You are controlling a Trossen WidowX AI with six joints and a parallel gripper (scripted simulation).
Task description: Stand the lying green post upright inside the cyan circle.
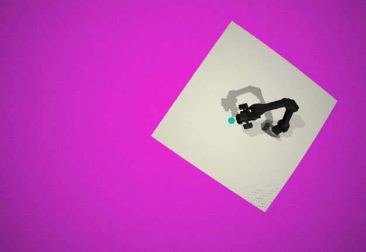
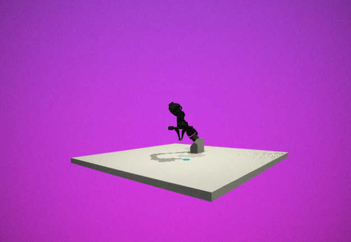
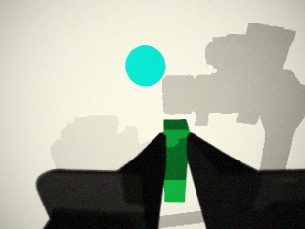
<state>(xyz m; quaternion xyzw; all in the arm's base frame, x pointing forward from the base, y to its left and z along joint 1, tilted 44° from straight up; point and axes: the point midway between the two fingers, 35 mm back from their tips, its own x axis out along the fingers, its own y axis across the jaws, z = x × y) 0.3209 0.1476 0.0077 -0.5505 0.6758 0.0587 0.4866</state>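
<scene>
Now: gripper tip 15 cm above the cyan circle and 5 cm to the right of it. The rest, counted from my gripper tip: green post: 2 cm to the right, 1 cm behind.
</scene>
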